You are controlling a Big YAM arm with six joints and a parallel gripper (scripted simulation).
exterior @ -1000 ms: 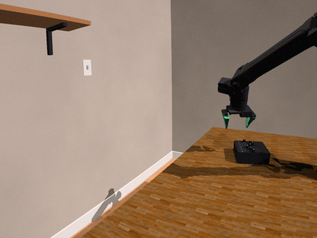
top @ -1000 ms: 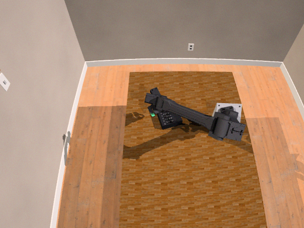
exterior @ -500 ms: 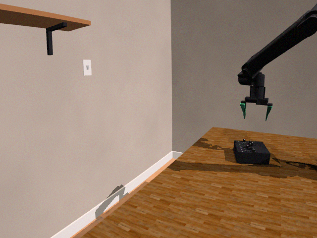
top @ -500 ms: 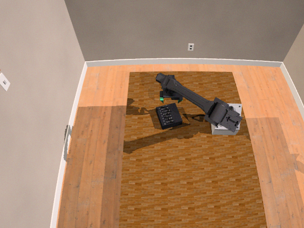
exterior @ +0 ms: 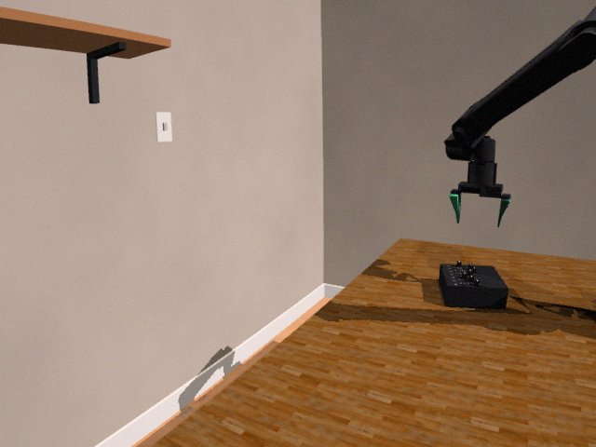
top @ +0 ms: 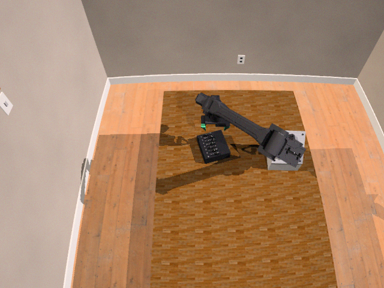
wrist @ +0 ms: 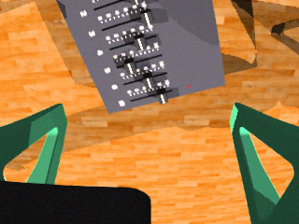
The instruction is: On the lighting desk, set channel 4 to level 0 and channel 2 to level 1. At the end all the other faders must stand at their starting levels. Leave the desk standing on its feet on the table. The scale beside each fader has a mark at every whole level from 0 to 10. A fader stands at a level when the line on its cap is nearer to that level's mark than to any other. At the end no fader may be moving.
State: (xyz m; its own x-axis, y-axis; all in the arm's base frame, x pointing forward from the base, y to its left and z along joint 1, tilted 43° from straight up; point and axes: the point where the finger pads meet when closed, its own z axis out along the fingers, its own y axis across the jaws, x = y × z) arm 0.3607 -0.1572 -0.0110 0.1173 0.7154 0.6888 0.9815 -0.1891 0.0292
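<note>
Now: the channel 2 fader cap 1 cm ahead of my hand, 4 cm to the right of it and 13 cm below it. Also, from my hand: channel 5 fader cap (2 cm ahead, 3 cm to the left, 13 cm below); channel 3 cap (2 cm to the right, 13 cm below); channel 4 fader cap (1 cm ahead, 13 cm below).
</note>
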